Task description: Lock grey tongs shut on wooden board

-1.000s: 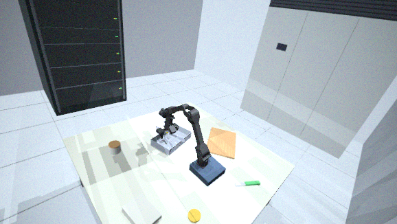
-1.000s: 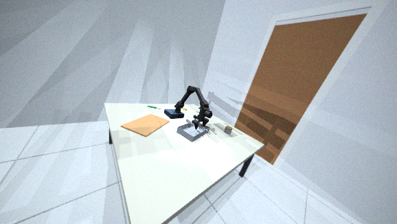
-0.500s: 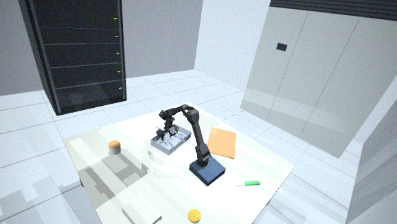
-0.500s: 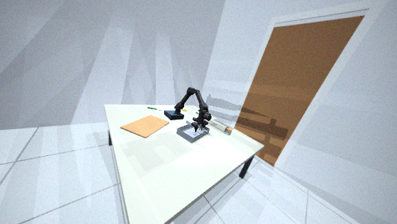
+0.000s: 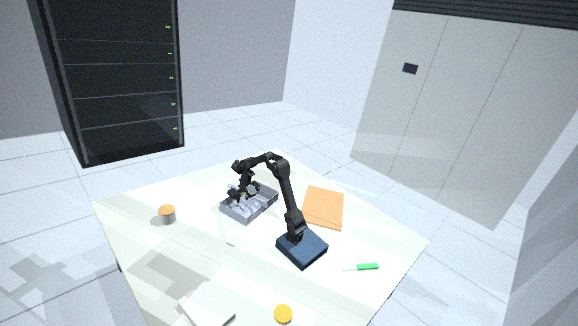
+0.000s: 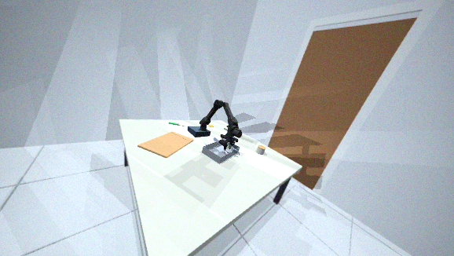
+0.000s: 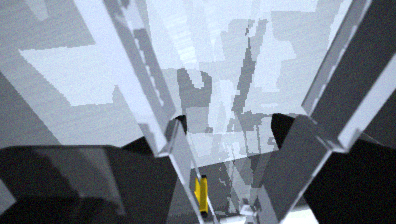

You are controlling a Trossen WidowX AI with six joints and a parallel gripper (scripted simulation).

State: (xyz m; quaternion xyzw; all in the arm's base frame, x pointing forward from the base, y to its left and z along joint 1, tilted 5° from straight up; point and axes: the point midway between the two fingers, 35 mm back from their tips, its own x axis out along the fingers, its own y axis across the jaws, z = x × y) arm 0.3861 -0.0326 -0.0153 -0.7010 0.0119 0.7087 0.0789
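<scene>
Right now my gripper tip is 3 cm past the grey roasting tin and 4 cm to the left of it. Round my gripper tip: wooden board: 33 cm behind, 35 cm to the right, 2 cm below; cork-topped jar: 17 cm ahead, 35 cm to the left; white slab: 34 cm behind, 51 cm to the left, 2 cm below.
</scene>
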